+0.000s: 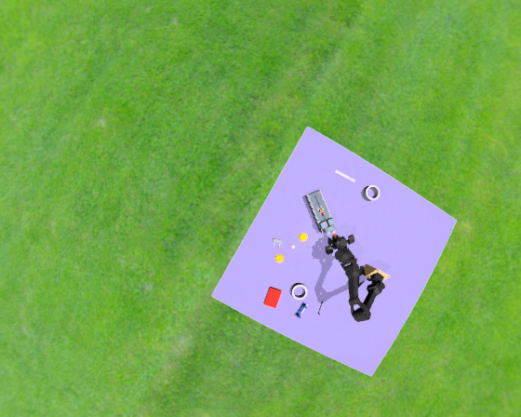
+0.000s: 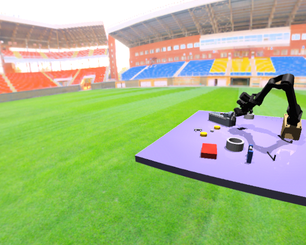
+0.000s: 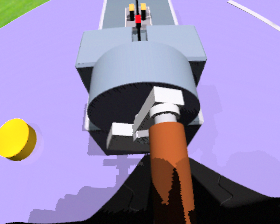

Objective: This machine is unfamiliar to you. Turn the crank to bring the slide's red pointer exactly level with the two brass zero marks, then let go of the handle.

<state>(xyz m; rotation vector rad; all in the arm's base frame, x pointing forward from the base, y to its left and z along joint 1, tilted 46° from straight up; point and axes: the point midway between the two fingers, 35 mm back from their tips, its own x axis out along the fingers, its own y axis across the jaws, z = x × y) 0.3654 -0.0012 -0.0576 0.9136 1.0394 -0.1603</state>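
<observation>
Right now my gripper tip is 10 mm past the brown crank handle, 10 mm to the right of it and 30 mm below it. Also, from my gripper tip: red pointer 120 mm ahead, 70 mm to the right, 10 mm below; white bar 120 mm ahead, 380 mm to the right, 90 mm below; small grey bracket 250 mm ahead, 240 mm to the left, 80 mm below.
</observation>
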